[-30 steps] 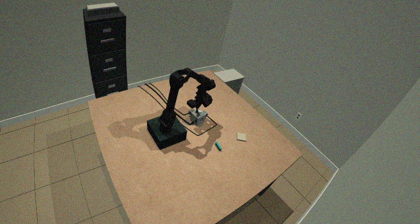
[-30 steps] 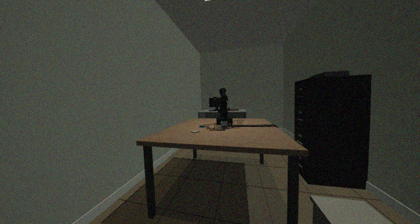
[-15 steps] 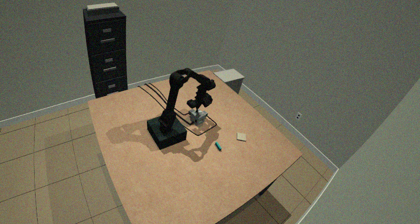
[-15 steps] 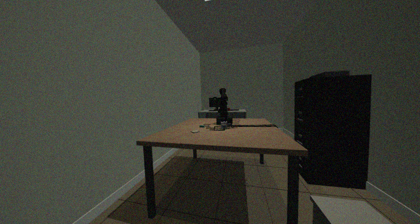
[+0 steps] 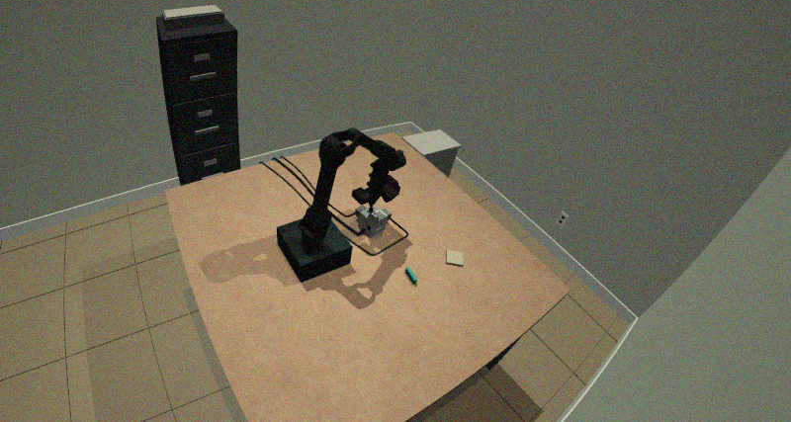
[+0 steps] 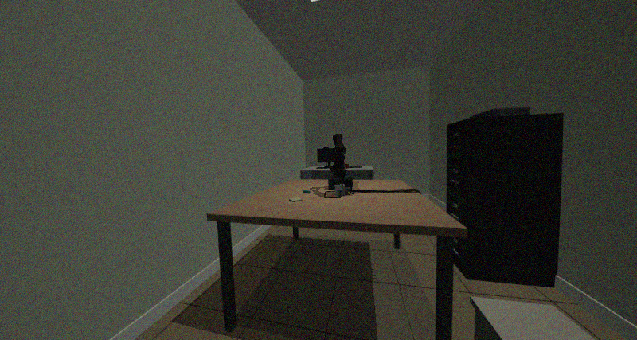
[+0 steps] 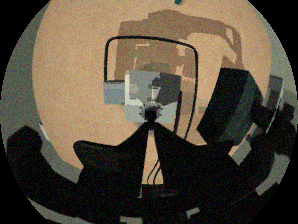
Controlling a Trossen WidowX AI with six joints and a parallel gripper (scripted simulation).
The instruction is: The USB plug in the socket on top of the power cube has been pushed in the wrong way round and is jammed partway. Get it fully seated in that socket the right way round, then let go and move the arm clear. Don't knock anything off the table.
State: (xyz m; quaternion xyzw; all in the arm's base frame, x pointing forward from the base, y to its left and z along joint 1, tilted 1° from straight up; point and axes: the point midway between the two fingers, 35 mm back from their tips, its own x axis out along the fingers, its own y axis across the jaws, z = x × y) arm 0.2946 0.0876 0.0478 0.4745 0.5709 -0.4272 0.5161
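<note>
The dark USB plug is 20 mm below my gripper tip. The rest, counted from my gripper tip: flat beige pad 220 mm ahead, 300 mm to the right, 100 mm below; teal marker 300 mm to the right, 90 mm below.
</note>
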